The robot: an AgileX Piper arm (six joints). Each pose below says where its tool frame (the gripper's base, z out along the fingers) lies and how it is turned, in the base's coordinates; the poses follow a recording.
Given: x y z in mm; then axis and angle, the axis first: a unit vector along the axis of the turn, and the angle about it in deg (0 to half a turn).
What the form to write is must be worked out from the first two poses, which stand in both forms.
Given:
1: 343, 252, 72, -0.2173, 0.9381, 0.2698, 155.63
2: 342, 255, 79, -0.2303, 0.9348, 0.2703, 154.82
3: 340, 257, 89, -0.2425, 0.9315, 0.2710, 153.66
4: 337, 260, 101, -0.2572, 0.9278, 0.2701, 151.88
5: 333, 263, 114, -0.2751, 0.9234, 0.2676, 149.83
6: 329, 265, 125, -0.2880, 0.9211, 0.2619, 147.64
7: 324, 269, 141, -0.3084, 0.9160, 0.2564, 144.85
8: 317, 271, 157, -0.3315, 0.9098, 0.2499, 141.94
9: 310, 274, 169, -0.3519, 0.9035, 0.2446, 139.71
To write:
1: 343, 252, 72, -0.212, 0.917, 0.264, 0.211
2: 342, 255, 79, -0.225, 0.912, 0.264, 0.218
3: 340, 257, 89, -0.236, 0.907, 0.264, 0.228
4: 337, 260, 101, -0.250, 0.900, 0.262, 0.243
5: 333, 263, 114, -0.266, 0.892, 0.258, 0.260
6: 329, 265, 125, -0.277, 0.885, 0.252, 0.279
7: 324, 269, 141, -0.294, 0.873, 0.244, 0.302
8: 317, 271, 157, -0.313, 0.860, 0.236, 0.326
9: 310, 274, 169, -0.330, 0.848, 0.230, 0.344
